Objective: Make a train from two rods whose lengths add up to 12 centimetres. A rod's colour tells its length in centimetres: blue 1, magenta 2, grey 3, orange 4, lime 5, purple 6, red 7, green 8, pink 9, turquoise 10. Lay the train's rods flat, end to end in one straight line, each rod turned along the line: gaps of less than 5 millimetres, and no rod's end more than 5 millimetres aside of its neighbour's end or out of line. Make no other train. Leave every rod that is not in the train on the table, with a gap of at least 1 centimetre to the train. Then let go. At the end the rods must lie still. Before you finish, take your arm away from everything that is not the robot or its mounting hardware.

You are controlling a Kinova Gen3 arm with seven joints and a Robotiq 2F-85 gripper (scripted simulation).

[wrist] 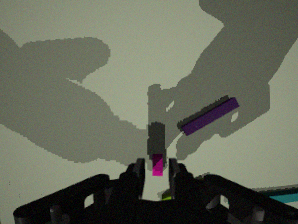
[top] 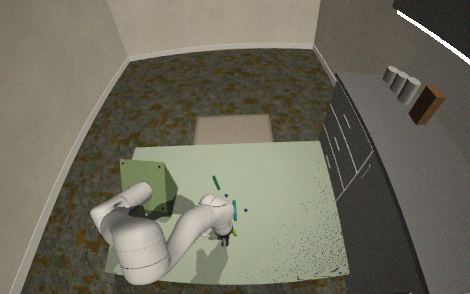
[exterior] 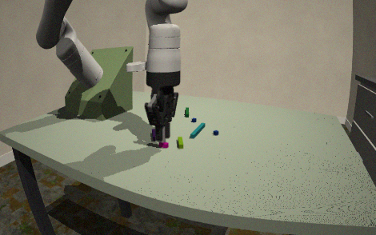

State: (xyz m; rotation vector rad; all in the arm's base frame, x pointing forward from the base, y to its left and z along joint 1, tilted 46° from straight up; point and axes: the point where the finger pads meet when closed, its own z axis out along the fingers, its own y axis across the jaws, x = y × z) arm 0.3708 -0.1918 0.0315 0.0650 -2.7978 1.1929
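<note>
Now: the magenta rod 30 mm below my hand. The rest, counted from my hand: purple rod: 50 mm behind, 50 mm to the left, 30 mm below; turquoise rod: 30 mm ahead, 130 mm to the left, 30 mm below; lime rod: 30 mm ahead, 30 mm to the left, 30 mm below.
</note>
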